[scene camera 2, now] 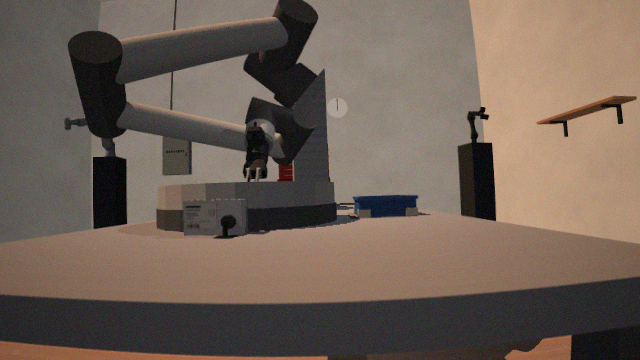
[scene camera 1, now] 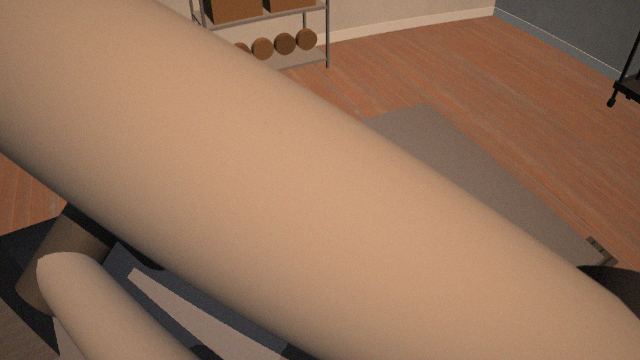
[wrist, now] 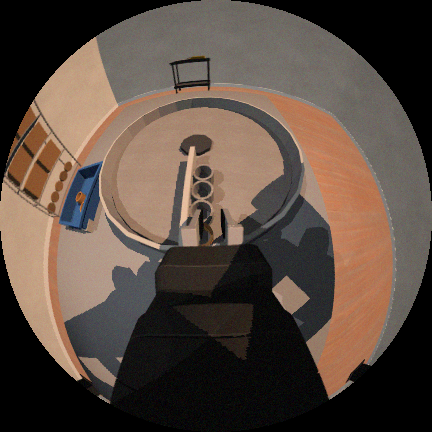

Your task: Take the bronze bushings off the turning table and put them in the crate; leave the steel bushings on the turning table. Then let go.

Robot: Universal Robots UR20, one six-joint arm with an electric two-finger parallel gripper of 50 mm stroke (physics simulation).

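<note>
You'd see my gripper in the pictures, and it's there in the wrist view as well. There's also a blue crate in the pictures.
</note>
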